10 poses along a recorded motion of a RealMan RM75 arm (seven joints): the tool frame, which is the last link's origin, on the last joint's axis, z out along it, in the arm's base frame.
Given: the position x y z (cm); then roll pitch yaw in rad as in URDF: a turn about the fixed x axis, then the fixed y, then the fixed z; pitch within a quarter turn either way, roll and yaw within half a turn.
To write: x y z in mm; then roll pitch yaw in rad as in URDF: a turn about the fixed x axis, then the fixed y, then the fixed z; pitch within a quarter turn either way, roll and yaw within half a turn. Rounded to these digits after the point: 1 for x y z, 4 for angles.
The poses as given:
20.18 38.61 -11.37 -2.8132 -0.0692 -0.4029
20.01 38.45 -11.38 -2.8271 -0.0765 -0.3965
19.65 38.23 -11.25 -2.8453 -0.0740 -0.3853
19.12 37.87 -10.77 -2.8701 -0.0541 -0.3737
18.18 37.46 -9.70 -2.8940 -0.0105 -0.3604
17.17 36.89 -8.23 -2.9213 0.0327 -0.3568
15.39 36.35 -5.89 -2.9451 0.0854 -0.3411
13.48 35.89 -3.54 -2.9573 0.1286 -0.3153
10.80 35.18 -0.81 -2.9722 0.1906 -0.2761
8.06 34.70 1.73 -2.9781 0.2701 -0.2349
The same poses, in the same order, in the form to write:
201.8 386.1 -113.7 -2.8132 -0.0692 -0.4029
200.1 384.5 -113.8 -2.8271 -0.0765 -0.3965
196.5 382.3 -112.5 -2.8453 -0.0740 -0.3853
191.2 378.7 -107.7 -2.8701 -0.0541 -0.3737
181.8 374.6 -97.0 -2.8940 -0.0105 -0.3604
171.7 368.9 -82.3 -2.9213 0.0327 -0.3568
153.9 363.5 -58.9 -2.9451 0.0854 -0.3411
134.8 358.9 -35.4 -2.9573 0.1286 -0.3153
108.0 351.8 -8.1 -2.9722 0.1906 -0.2761
80.6 347.0 17.3 -2.9781 0.2701 -0.2349

